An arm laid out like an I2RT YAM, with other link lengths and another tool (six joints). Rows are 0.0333 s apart.
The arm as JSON. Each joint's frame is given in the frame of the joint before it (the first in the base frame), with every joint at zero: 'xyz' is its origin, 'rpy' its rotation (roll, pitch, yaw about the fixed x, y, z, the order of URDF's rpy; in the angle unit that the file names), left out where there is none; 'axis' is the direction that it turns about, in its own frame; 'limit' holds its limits. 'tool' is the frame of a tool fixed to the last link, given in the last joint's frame.
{
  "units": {
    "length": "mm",
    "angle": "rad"
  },
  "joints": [
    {
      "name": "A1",
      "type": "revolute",
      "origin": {
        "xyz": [
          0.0,
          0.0,
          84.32
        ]
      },
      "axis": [
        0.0,
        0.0,
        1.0
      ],
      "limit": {
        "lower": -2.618,
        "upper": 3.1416
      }
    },
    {
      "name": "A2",
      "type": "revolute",
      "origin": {
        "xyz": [
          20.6,
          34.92,
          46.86
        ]
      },
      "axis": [
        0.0,
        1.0,
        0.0
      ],
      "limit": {
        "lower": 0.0,
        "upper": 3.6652
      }
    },
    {
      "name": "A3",
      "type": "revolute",
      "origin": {
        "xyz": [
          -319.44,
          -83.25,
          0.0
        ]
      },
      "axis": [
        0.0,
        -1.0,
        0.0
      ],
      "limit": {
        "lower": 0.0,
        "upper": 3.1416
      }
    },
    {
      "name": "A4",
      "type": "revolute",
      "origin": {
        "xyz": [
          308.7,
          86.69,
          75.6
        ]
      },
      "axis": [
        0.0,
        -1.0,
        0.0
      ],
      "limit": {
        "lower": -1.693,
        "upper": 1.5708
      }
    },
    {
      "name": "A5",
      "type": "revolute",
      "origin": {
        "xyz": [
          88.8,
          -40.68,
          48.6
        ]
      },
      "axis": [
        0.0,
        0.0,
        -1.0
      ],
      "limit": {
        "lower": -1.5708,
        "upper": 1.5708
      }
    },
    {
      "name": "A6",
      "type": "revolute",
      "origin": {
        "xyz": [
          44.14,
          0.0,
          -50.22
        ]
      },
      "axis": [
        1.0,
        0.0,
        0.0
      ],
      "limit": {
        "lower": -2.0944,
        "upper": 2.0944
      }
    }
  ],
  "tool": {
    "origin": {
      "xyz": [
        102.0,
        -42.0,
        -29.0
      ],
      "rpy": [
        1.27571,
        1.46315,
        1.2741
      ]
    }
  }
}
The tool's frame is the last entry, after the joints.
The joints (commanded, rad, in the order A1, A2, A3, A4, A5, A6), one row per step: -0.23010 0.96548 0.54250 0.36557 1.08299 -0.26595; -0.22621 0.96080 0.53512 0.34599 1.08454 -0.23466; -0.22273 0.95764 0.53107 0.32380 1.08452 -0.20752; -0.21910 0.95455 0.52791 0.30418 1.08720 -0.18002; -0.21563 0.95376 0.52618 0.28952 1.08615 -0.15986; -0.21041 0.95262 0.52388 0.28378 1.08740 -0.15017; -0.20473 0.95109 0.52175 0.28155 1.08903 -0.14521; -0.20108 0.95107 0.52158 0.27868 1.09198 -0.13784; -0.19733 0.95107 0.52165 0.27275 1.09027 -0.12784; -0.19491 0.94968 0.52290 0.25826 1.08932 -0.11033; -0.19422 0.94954 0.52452 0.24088 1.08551 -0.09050; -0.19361 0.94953 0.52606 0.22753 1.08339 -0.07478; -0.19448 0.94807 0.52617 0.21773 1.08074 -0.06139; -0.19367 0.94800 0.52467 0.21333 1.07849 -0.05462; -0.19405 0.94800 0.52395 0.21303 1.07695 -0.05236
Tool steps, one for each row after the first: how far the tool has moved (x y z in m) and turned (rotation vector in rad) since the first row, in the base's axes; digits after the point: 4 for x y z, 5 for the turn. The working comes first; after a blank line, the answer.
Tool pose at each row, in the base's axes (x y z in m, rotation vector in rad; the steps are taken from these numbers as rounded here): 0.2228 -0.2103 0.3110 0.88226 1.44958 -1.17397; 0.2218 -0.2088 0.3052 0.89403 1.45214 -1.15974; 0.2214 -0.2076 0.3005 0.90216 1.45825 -1.14811; 0.2207 -0.2062 0.2964 0.91351 1.45992 -1.13700; 0.2210 -0.2051 0.2932 0.91873 1.46351 -1.12646; 0.2214 -0.2038 0.2914 0.91975 1.46511 -1.12001; 0.2219 -0.2024 0.2904 0.91869 1.46583 -1.11503; 0.2221 -0.2014 0.2897 0.92176 1.46409 -1.11103; 0.2230 -0.2005 0.2886 0.92243 1.46519 -1.10256; 0.2232 -0.1997 0.2870 0.92805 1.46649 -1.09324; 0.2236 -0.1992 0.2847 0.93374 1.47044 -1.08297; 0.2238 -0.1988 0.2831 0.93908 1.47267 -1.07531; 0.2236 -0.1988 0.2817 0.94479 1.47277 -1.06823; 0.2238 -0.1985 0.2802 0.94563 1.47518 -1.06375; 0.2239 -0.1985 0.2797 0.94619 1.47524 -1.06160

-0.0010 0.0015 -0.0058 0.01291 -0.00851 0.00134; -0.0014 0.0027 -0.0105 0.02503 -0.01221 0.00366; -0.0021 0.0041 -0.0146 0.03613 -0.01949 0.00321; -0.0018 0.0052 -0.0178 0.04489 -0.02367 0.00649; -0.0014 0.0065 -0.0196 0.04875 -0.02615 0.00985; -0.0009 0.0079 -0.0206 0.05047 -0.02802 0.01360; -0.0007 0.0089 -0.0213 0.05261 -0.03206 0.01391; 0.0002 0.0098 -0.0224 0.05678 -0.03587 0.01867; 0.0004 0.0106 -0.0240 0.06405 -0.04107 0.02073; 0.0008 0.0111 -0.0263 0.07326 -0.04486 0.02349; 0.0010 0.0115 -0.0279 0.08031 -0.04842 0.02477; 0.0008 0.0115 -0.0293 0.08613 -0.05329 0.02529; 0.0010 0.0118 -0.0308 0.08968 -0.05406 0.02759; 0.0011 0.0118 -0.0313 0.09084 -0.05525 0.02852
